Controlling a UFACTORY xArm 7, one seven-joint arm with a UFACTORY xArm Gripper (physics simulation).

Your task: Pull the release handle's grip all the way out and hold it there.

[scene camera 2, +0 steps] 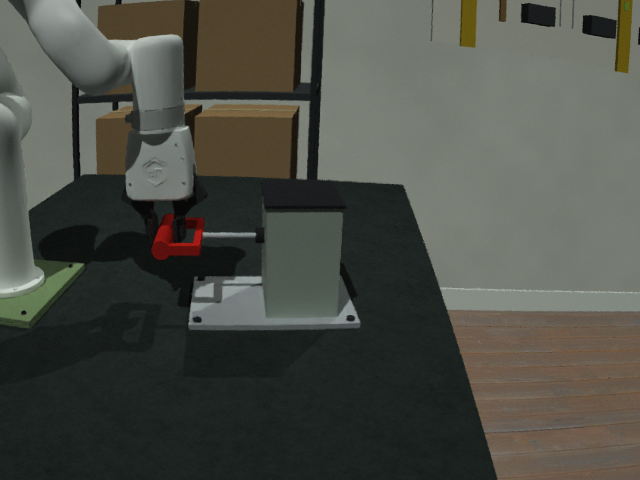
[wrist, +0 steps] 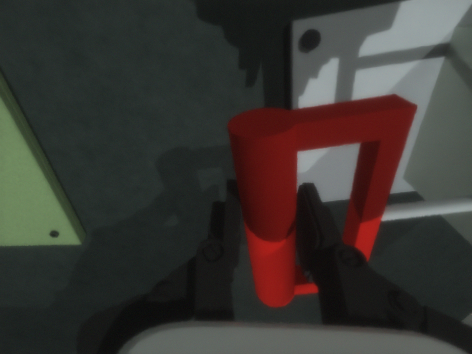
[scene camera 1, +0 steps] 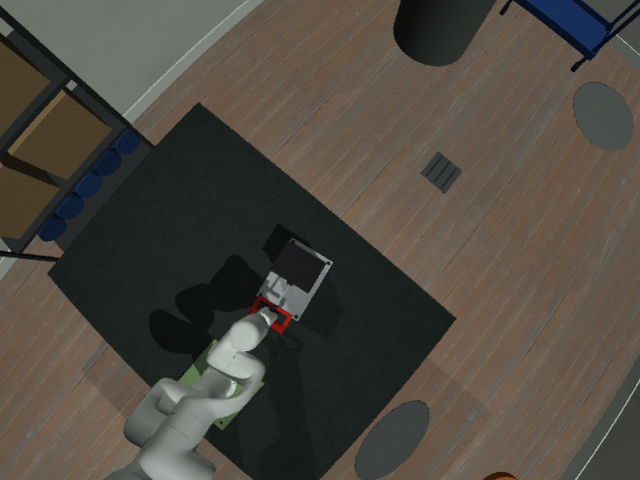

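Note:
The release handle's red grip (scene camera 2: pixel 162 241) (wrist: pixel 270 200) is a thick round bar on a red rectangular frame. A bare grey rod (scene camera 2: pixel 230 235) (wrist: pixel 425 208) runs from the frame to a black collar on the side of the grey-green housing (scene camera 2: pixel 302 260), with a clear length of rod showing between them. My gripper (scene camera 2: pixel 165 232) (wrist: pixel 266 200) points down and is shut on the grip's round bar, one finger on its outer side and one inside the frame. In scene camera 1 the arm hides the fingers and part of the red frame (scene camera 1: pixel 283 325).
The housing stands on a white base plate (scene camera 2: pixel 232 317) (scene camera 1: pixel 299 304) with dark bolts, on the dark mat (scene camera 1: pixel 361 310) (scene camera 2: pixel 336 423). The arm's green mounting plate (scene camera 1: pixel 222 418) (scene camera 2: pixel 49 289) (wrist: pixel 30 200) is on the other side of the grip. A shelf rack (scene camera 2: pixel 314 103) with brown boxes stands behind.

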